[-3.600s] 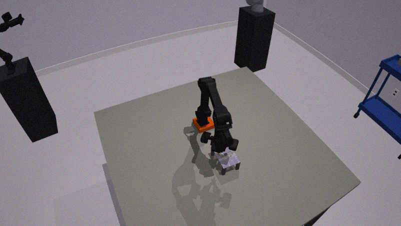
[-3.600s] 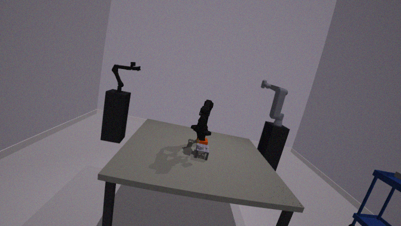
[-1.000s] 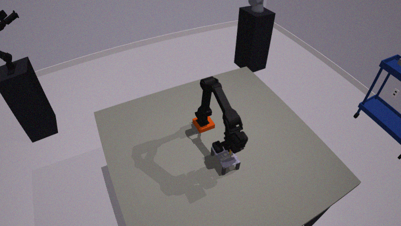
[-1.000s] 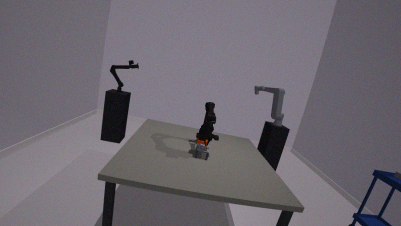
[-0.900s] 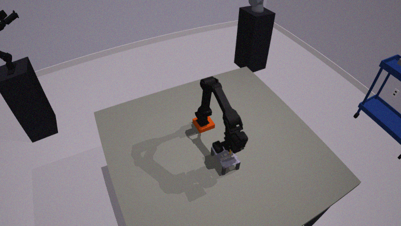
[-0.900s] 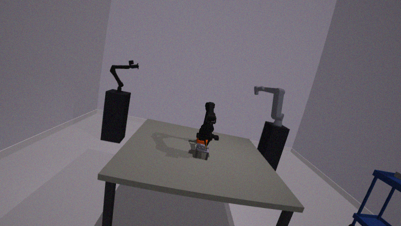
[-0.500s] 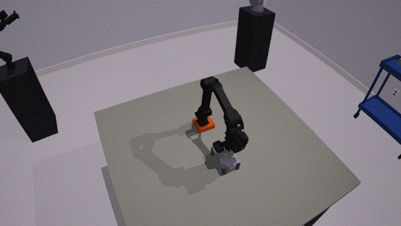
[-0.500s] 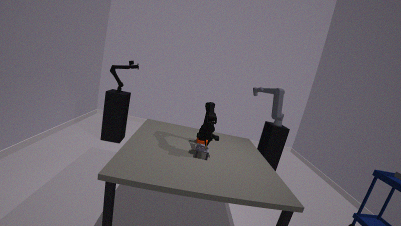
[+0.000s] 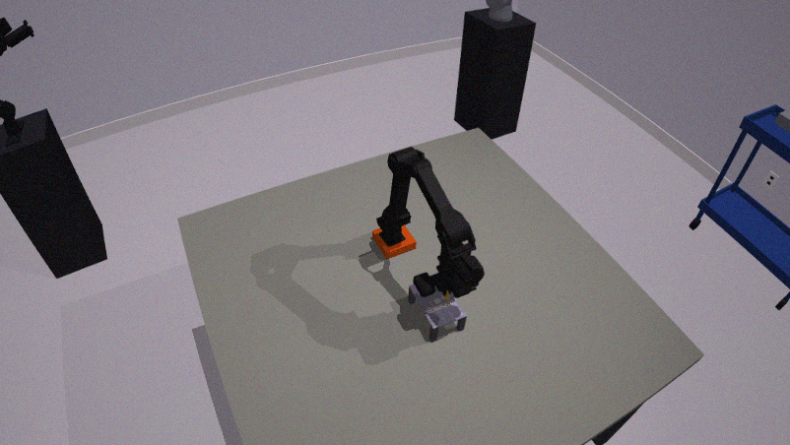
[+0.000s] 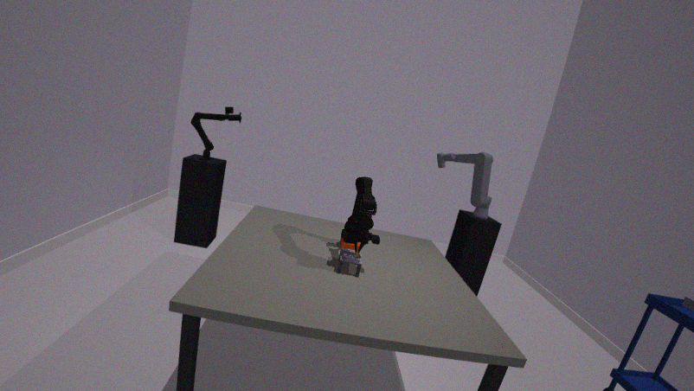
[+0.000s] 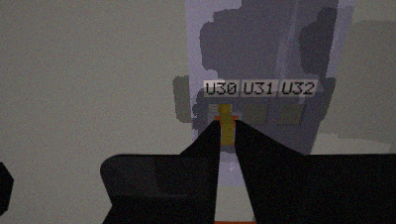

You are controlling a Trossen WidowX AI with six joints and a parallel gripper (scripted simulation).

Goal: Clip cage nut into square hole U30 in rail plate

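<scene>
The cage nut is 10 mm below my gripper tip.
</scene>
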